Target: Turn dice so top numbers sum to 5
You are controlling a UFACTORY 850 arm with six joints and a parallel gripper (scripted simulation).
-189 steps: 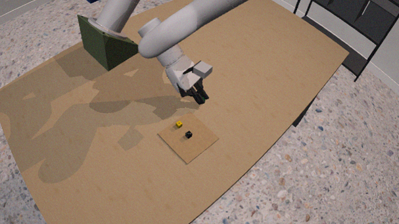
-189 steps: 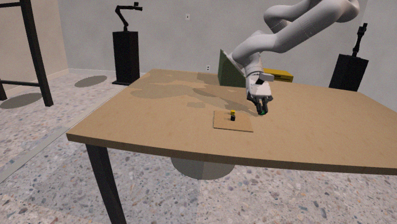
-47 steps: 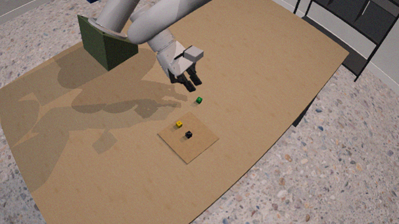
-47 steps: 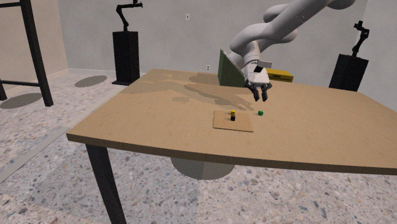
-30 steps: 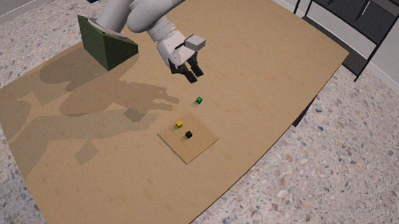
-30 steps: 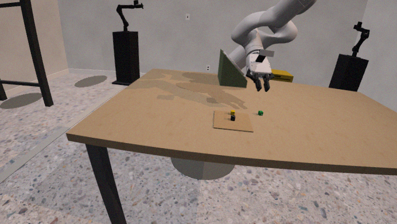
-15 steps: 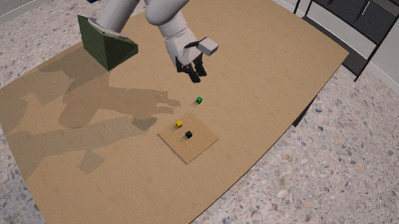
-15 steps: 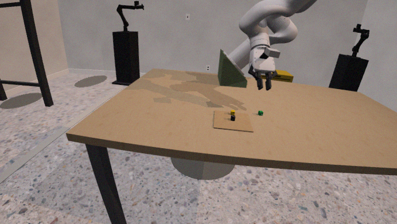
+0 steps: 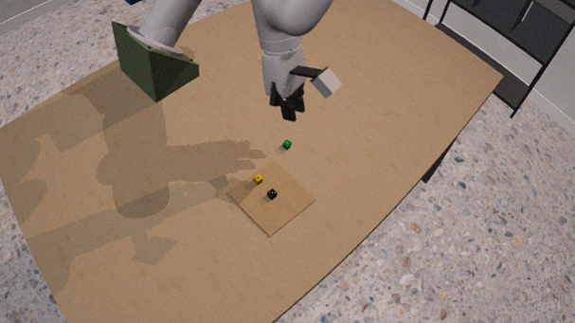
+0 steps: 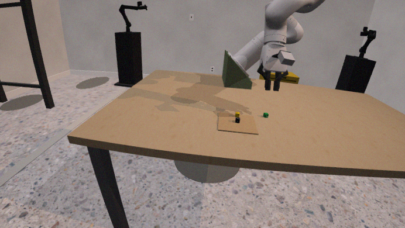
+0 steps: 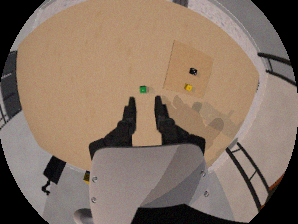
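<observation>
Right now the green die is 13 cm below my hand. Round my hand: tan mat (13 cm below, 12 cm to the right, 9 cm ahead); black die (12 cm to the right, 12 cm below, 9 cm ahead); yellow die (12 cm to the right, 12 cm below, 4 cm ahead).
</observation>
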